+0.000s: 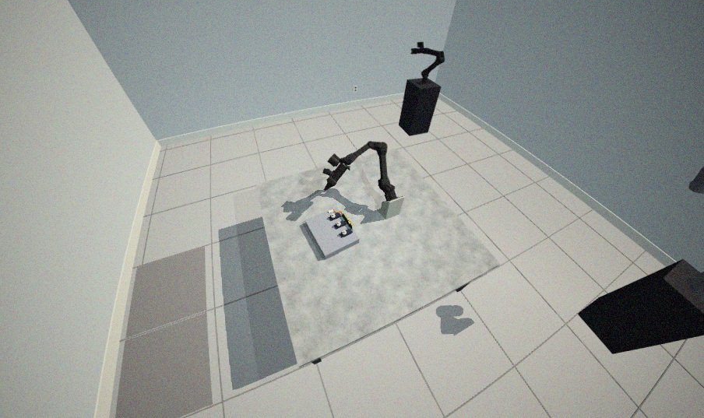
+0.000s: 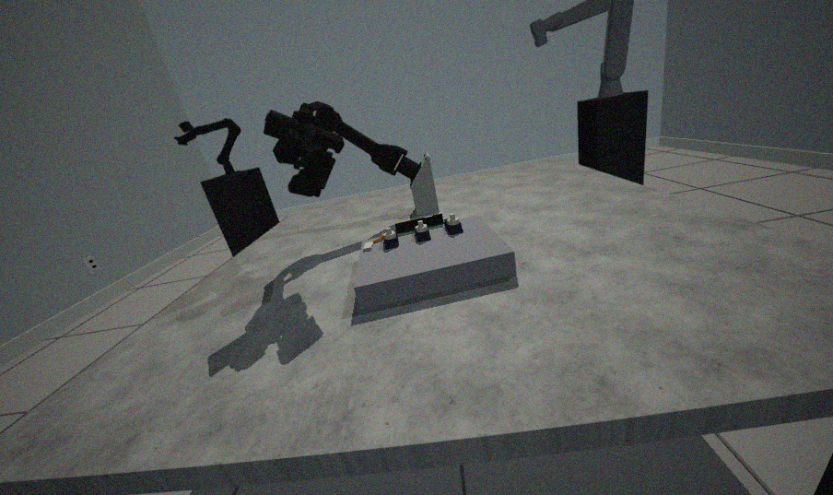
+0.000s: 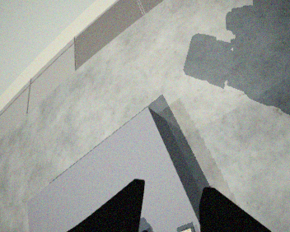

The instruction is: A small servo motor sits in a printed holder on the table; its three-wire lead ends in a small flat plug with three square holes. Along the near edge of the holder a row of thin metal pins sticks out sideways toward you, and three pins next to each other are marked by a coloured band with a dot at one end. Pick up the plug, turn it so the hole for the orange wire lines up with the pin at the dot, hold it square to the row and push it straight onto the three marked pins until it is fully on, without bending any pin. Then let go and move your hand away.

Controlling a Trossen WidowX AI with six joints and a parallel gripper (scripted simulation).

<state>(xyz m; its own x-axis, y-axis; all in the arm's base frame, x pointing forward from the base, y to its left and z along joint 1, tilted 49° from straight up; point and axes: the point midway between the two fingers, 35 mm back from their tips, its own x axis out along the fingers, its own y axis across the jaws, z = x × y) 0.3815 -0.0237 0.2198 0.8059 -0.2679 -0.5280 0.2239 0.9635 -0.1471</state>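
The red dot is 9 cm behind my gripper tip, 21 cm to the left of it and 13 cm below it. Round my gripper tip: grey holder 7 cm ahead, 22 cm to the left, 18 cm below.
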